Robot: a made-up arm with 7 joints.
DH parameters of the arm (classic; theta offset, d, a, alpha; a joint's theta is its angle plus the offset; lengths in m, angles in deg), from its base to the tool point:
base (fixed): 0 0.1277 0 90
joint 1: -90 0.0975 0.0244 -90
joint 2: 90 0.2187 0.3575 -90
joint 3: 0 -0.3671 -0.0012 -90
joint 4: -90 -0.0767 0.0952 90
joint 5: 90 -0.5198 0.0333 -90
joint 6: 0 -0.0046 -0.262 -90
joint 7: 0 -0.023 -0.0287 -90
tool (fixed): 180 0.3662 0 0
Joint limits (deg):
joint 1: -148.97..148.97
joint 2: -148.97..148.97
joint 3: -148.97..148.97
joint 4: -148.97..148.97
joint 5: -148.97..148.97
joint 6: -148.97..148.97
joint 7: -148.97..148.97
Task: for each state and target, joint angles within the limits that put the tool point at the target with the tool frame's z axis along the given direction. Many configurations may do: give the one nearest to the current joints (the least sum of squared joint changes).
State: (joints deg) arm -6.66 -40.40 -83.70 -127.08 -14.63 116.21 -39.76
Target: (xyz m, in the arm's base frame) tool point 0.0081 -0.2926 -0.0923 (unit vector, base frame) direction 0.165 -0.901 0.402
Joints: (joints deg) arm 20.76 2.59 -45.54 -134.35 -38.14 139.53 -56.52
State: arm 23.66 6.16 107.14 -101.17 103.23 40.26 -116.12
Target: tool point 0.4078 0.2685 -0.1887 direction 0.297 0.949 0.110
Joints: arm -28.59 -31.98 45.74 -111.71 122.12 33.39 -103.62
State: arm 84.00 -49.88 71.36 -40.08 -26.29 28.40 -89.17
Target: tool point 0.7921 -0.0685 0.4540 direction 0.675 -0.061 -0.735
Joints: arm 121.48 -70.50 34.32 -10.86 -9.34 44.17 -111.21
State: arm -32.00 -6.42 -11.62 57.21 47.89 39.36 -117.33
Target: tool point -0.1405 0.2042 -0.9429 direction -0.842 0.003 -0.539
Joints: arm -29.95 -13.64 -47.15 59.83 27.38 43.10 -108.51
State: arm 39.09 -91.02 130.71 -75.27 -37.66 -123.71 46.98
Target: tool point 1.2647 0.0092 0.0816 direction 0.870 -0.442 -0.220
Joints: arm 48.97 -87.93 130.50 -121.03 -19.88 -112.08 1.12
